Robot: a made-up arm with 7 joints. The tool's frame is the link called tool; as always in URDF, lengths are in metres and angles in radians.
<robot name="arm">
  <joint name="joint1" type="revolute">
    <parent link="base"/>
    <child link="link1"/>
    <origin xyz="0 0 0" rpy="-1.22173 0 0"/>
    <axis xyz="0 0 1"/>
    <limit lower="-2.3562" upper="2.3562"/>
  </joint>
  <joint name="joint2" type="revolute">
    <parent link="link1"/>
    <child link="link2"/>
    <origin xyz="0 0 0" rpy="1.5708 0 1.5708"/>
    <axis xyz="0 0 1"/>
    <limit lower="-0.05" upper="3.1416"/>
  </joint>
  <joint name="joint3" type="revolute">
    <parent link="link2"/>
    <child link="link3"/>
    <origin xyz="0 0 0" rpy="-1.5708 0 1.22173"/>
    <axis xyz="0 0 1"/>
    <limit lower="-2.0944" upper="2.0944"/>
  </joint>
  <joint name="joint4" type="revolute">
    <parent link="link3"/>
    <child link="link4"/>
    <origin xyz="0 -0.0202 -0.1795" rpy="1.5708 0 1.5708"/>
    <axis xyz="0 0 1"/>
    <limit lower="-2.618" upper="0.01"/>
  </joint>
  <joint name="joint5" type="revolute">
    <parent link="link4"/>
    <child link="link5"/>
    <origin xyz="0.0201 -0.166 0" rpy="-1.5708 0 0"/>
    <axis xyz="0 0 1"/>
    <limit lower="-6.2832" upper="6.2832"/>
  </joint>
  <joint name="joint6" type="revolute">
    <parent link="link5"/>
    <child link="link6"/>
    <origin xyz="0 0 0" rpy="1.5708 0 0"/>
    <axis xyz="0 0 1"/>
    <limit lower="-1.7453" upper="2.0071"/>
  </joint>
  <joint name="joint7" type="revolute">
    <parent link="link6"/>
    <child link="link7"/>
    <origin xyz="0 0 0" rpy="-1.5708 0 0"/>
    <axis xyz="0 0 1"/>
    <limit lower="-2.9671" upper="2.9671"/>
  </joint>
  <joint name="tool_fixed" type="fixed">
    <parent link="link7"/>
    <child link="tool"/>
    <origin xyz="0 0 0" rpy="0 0 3.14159"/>
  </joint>
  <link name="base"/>
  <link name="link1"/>
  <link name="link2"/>
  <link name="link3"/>
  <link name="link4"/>
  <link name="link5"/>
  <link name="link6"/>
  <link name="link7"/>
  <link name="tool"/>
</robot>
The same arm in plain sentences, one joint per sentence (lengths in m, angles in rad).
The arm has seven revolute joints in a row. What follows holds with every joint at zero, and every direction is one of the base frame's. The first joint sits at the same point as the base frame's origin and turns about the direction (0, 0.9397, 0.342), from -2.3562 to 2.3562 rad. The second joint sits at the same point as the first joint and turns about +x, from -0.0500 to 3.1416 rad. The third joint sits at the same point as the second joint and turns about +z, from -2.0944 to 2.0944 rad. The fourth joint sits 0.0202 m along +x and 0.1795 m along -z from the third joint and turns about +y, from -2.6180 to 0.0100 rad. The fifth joint sits 0.0201 m along -x and 0.1660 m along -z from the fourth joint and turns about +z, from -6.2832 to 6.2832 rad. The sixth joint sits at the same point as the fifth joint and turns about +y, from -1.7453 to 2.0071 rad. The seventh joint sits at the same point as the sixth joint and turns about +z, from -2.9671 to 2.9671 rad. The tool frame, which is the frame that the pose is given for, sits at the same point as the seventh joint; its axes are the base frame's turned by roll 0.0000, pitch 0.0000 and yaw 0.0000 rad (as in URDF: about the fixed x, then y, then z).
